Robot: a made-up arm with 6 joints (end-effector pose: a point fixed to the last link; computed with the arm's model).
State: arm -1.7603 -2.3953 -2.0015 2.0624 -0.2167 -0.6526
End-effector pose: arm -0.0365 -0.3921 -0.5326 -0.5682 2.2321 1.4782
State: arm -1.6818 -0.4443 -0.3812 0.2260 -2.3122 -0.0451
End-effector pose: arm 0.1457 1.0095 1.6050 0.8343 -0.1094 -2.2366
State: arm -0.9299 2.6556 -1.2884 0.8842 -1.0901 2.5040
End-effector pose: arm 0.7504 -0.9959 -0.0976 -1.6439 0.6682 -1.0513
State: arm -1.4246 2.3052 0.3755 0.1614 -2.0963 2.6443
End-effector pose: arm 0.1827 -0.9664 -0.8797 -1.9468 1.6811 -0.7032
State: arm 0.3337 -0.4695 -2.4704 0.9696 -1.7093 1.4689
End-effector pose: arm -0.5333 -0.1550 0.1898 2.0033 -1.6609 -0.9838
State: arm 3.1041 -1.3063 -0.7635 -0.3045 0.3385 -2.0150
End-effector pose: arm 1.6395 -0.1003 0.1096 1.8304 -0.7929 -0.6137
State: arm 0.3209 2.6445 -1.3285 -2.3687 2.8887 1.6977
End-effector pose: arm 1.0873 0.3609 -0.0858 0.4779 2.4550 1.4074
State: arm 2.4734 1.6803 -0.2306 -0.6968 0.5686 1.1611
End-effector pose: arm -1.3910 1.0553 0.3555 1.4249 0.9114 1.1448
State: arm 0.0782 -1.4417 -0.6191 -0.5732 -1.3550 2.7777
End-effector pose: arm -1.5960 -0.0335 -0.0183 -0.9611 -0.0558 2.5791
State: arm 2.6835 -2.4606 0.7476 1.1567 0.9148 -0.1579
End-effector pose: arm 1.1991 -0.7559 -0.3762 -1.1589 -0.0063 -0.4445
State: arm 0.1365 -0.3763 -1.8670 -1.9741 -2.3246 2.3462
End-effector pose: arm -1.0145 -0.0774 0.5886 -1.0150 -1.7769 1.2485
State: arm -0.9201 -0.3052 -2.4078 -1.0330 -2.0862 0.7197
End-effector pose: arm -0.3311 0.5596 0.3306 2.2086 -1.1244 -0.3821
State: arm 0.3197 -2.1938 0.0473 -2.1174 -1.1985 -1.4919
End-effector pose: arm -1.3979 -0.3604 -0.6001 1.6362 0.1494 2.4118
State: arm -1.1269 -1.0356 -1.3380 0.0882 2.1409 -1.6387
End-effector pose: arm -0.5607 1.2746 0.1929 -2.1635 -1.4087 -0.2773
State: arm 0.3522 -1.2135 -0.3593 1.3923 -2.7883 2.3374
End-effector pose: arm -1.5272 -0.4783 0.5929 1.9324 -0.9201 -0.5997
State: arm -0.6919 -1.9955 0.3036 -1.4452 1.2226 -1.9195
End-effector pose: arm -1.3240 1.0158 -0.0921 -0.9520 -1.4814 -2.0123
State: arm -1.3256 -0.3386 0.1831 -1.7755 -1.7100 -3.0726
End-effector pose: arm -0.0325 0.4354 1.9468 1.0331 -0.8584 -0.0435
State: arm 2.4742 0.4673 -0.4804 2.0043 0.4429 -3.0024
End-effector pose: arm -0.2861 0.0971 2.0492 -2.1075 1.1875 -0.9236
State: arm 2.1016 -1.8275 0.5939 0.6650 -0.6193 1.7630
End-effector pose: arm 0.7889 -1.4758 0.4132 0.1792 -0.8269 -0.3715
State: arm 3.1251 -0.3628 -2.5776 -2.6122 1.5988 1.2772
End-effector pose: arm 0.4041 0.0155 0.1941 -0.3228 1.0183 -2.6659
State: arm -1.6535 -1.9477 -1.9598 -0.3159 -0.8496 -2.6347
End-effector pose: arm 0.0538 0.0659 -0.6012 -1.2337 0.7935 -0.1527
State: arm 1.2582 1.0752 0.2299 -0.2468 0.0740 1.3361
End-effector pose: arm 0.4145 1.5468 0.9858 2.3491 0.4113 0.1403
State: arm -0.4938 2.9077 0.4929 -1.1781 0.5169 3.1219
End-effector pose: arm -0.0916 0.0450 -1.3311 0.0951 -1.0124 -2.8095
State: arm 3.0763 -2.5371 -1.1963 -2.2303 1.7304 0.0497
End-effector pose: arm -0.1107 0.0486 -1.0025 -0.2725 -2.0874 1.9938
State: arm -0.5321 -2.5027 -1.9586 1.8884 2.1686 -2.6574
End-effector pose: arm 0.3801 -0.0618 -0.4687 1.0627 -0.9493 1.8087
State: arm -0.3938 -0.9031 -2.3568 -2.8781 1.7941 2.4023
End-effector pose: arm -0.4347 0.1774 -0.0452 -0.0017 -1.2794 -0.2115
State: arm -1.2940 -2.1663 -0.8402 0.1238 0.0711 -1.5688
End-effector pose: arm -0.1911 0.7968 -1.0662 0.8582 0.6066 -0.6234
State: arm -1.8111 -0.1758 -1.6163 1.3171 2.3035 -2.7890
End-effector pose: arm 0.3697 0.9568 0.9647 -2.1409 1.8551 0.5307
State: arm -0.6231 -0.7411 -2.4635 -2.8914 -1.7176 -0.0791
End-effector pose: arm -0.4518 0.3758 0.0429 1.6759 0.6004 1.8121
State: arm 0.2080 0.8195 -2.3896 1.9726 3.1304 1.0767
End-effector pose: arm -0.3030 0.0179 0.8903 0.3782 -0.8166 0.5604
